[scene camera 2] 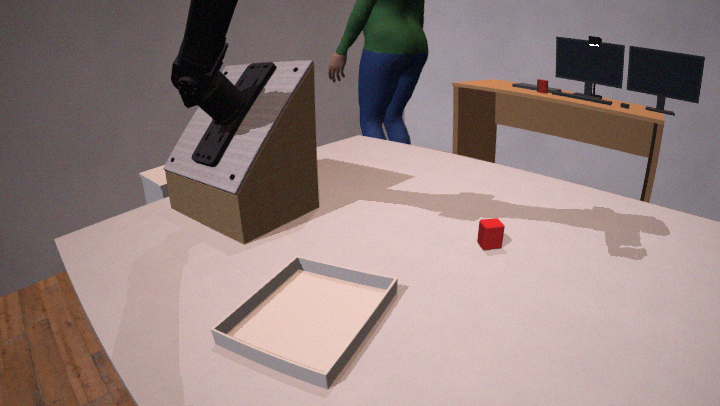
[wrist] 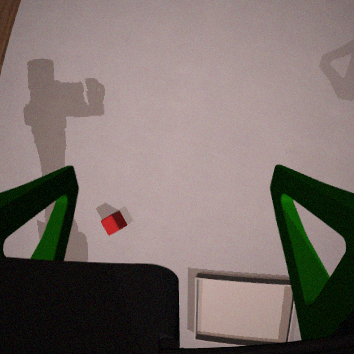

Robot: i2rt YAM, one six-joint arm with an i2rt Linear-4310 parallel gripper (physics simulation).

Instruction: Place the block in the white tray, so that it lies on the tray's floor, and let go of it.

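Seen in the pictures: gripper, between the fingertips: (wrist: 173, 176); arm's base, origin of its link: (scene camera 2: 234, 112).
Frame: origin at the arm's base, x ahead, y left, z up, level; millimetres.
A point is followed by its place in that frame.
Observation:
The red block (scene camera 2: 490, 234) {z -145, x 400, y 93 mm} (wrist: 114, 223) {z -134, x 402, y 98 mm} stands on the table, apart from the tray. The white tray (scene camera 2: 272, 358) {z -154, x 328, y -236 mm} (wrist: 242, 277) {z -164, x 363, y -136 mm} lies on the table with its bare floor showing; in the wrist view it is at the bottom, right of centre. My gripper (wrist: 173, 176) {z 163, x 553, y -66 mm} is open, its two green fingers wide apart, with nothing between them. It hangs high above the table. In the wrist view the block shows far below, nearer the left finger. The gripper does not show in the scene view, where the upper part of the arm is seen.
The arm's wedge-shaped base (scene camera 2: 282, 166) {z -78, x 107, y 5 mm} stands on the table (scene camera 2: 504, 327) {z -170, x 481, y -58 mm} behind the tray. A person (scene camera 2: 390, 75) stands beyond the table. A desk (scene camera 2: 569, 131) with two monitors and a red cup (scene camera 2: 542, 86) stands at the back right.

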